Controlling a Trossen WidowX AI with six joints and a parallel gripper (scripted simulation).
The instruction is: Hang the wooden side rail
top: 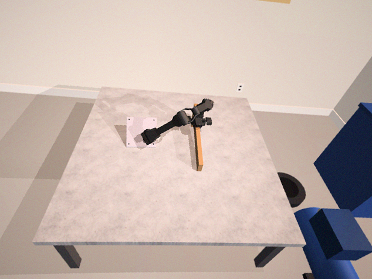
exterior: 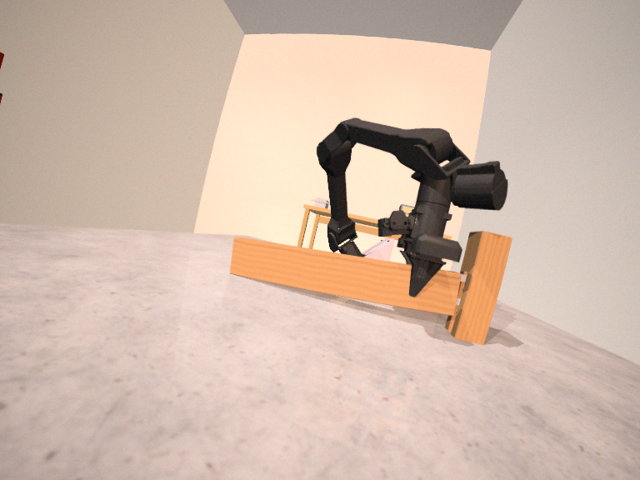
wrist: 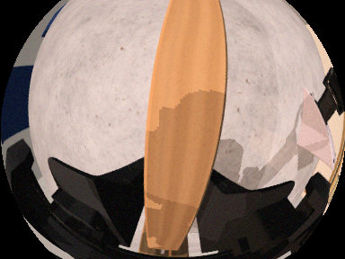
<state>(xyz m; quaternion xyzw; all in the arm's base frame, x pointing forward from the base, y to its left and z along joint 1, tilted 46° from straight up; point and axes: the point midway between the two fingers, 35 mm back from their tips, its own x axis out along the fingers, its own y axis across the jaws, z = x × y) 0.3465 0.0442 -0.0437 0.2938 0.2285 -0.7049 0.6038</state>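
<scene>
My gripper tip is 100 mm to the right of the headboard post, 40 mm below it and 10 mm short of it.
</scene>
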